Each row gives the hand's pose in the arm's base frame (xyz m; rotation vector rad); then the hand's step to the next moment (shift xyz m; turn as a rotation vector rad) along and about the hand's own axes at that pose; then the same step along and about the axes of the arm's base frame.
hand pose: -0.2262 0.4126 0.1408 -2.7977 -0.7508 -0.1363
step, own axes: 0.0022 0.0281 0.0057 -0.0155 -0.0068 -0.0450
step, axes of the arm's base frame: 0.0162 -0.0211 -0.0110 -0.0180 -0.0132 0.0426
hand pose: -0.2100 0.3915 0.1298 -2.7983 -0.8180 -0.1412
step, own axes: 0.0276 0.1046 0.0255 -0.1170 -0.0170 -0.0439
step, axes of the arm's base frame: 0.0806 -0.0654 -0.0399 -0.1088 -0.0574 0.0278
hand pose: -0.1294 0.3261 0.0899 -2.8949 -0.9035 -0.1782
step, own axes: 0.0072 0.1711 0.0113 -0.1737 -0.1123 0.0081
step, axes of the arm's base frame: 0.1046 -0.1345 -0.0211 -0.2054 -0.0042 -0.0255
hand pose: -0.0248 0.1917 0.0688 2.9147 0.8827 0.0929
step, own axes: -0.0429 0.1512 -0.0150 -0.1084 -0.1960 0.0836
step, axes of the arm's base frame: 0.0463 -0.1480 0.0299 -0.1907 0.0959 -0.1076
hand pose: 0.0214 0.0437 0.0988 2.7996 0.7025 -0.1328
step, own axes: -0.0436 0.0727 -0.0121 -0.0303 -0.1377 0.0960
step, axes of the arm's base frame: -0.0035 -0.0785 0.0341 -0.0947 0.0783 -0.1183
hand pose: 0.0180 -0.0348 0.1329 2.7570 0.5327 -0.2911
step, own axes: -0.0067 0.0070 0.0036 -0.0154 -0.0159 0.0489
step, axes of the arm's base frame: -0.0038 -0.0096 0.0002 -0.0269 -0.0079 -0.0458
